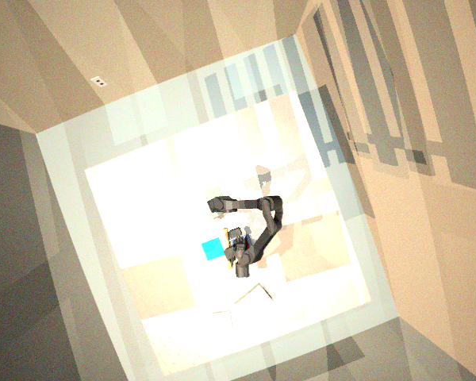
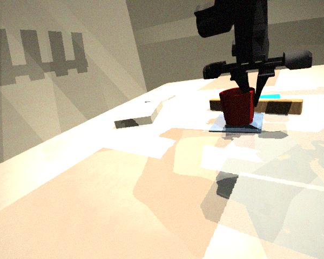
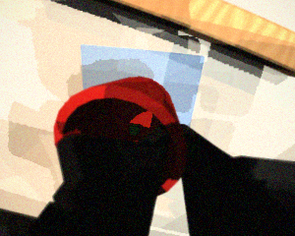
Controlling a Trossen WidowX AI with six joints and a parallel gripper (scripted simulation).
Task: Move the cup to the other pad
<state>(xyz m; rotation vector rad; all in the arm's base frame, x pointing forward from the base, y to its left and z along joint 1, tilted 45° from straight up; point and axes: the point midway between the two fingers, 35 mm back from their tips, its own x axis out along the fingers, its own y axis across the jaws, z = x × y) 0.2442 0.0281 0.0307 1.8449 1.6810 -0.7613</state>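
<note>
The green marble lies 30 mm ahead of my gripper tip, 20 mm to the left of it and 20 mm below it. The rest, counted from my gripper tip: wooden bar: 10 mm ahead, 80 mm to the right, 30 mm below; then red cup: 30 mm ahead; then blue pad: 30 mm ahead, 50 mm below.
</note>
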